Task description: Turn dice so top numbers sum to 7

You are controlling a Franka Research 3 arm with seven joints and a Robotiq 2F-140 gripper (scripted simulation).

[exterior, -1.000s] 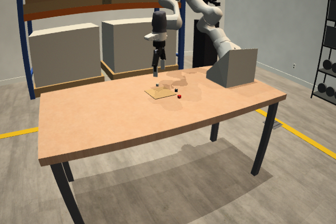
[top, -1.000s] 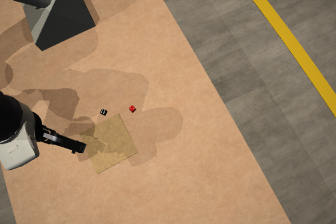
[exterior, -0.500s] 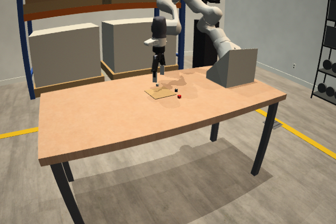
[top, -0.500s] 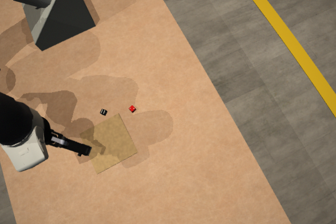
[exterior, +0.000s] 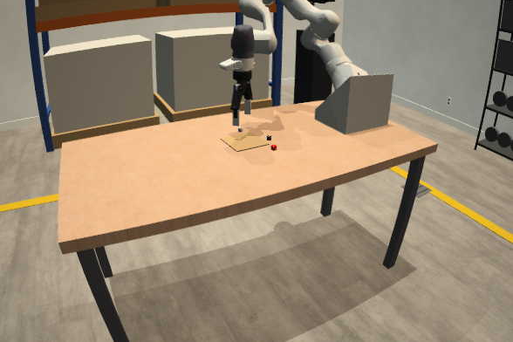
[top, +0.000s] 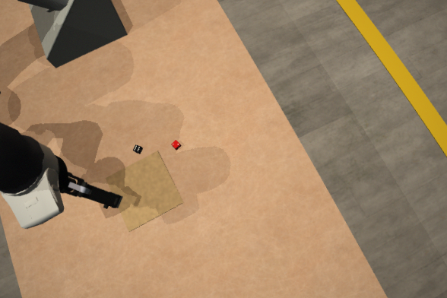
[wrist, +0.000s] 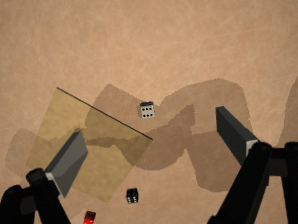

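Right now my hand is 50 mm above the white die. Round my hand: black die: 130 mm to the left, 50 mm below, 50 mm behind; then red die: 220 mm to the left, 50 mm below, 10 mm behind; then tan mat: 100 mm to the left, 60 mm below, 50 mm ahead.
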